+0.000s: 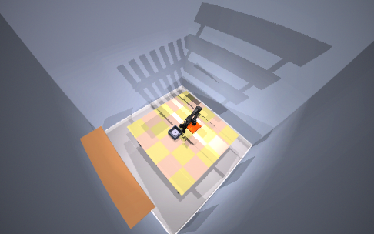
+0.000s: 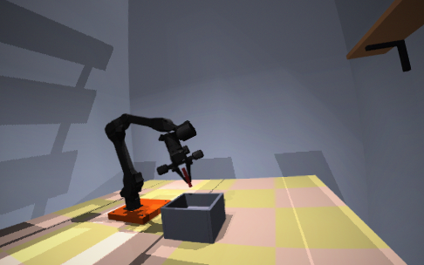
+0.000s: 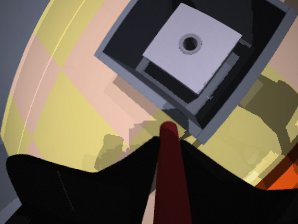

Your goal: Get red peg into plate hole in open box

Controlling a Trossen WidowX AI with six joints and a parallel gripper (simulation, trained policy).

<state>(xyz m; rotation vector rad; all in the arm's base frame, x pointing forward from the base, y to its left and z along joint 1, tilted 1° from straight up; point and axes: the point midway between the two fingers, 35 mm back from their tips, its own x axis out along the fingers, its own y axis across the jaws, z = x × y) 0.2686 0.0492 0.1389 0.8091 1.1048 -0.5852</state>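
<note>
Now: gripper tip 7 cm short of the pale plate, 8 cm to the left of it and 9 cm above it. Also, from my gripper tip: dark box 7 cm ahead, 8 cm to the right, 11 cm below; red peg 1 cm behind, 2 cm above.
</note>
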